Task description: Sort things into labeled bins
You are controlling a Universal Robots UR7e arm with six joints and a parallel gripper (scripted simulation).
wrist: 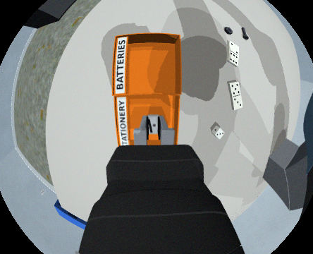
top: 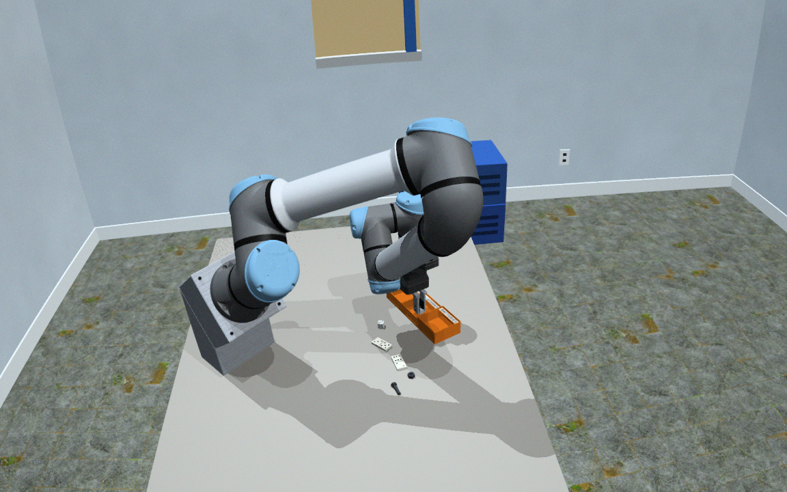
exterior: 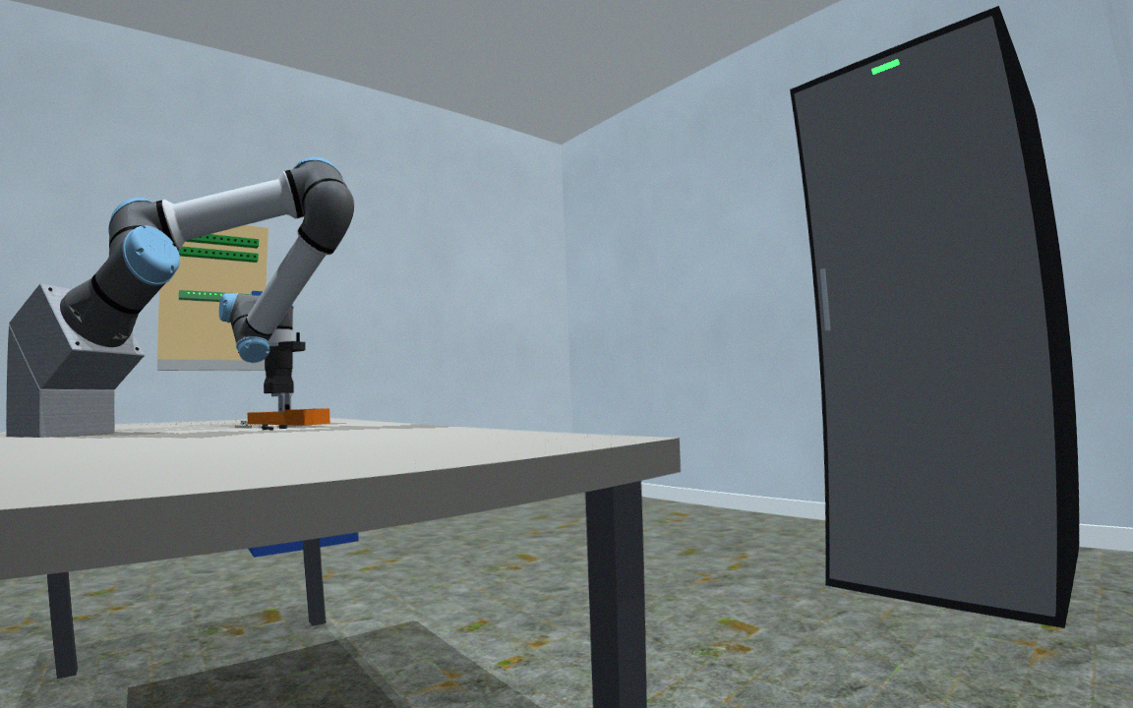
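My hand is 1 cm above the grey piece. Also, from my hand: white die (11 cm behind, 3 cm below, 1 cm to the left); black bolt (22 cm to the right, 19 cm behind, 3 cm below); black nut (20 cm to the right, 14 cm behind, 3 cm below).
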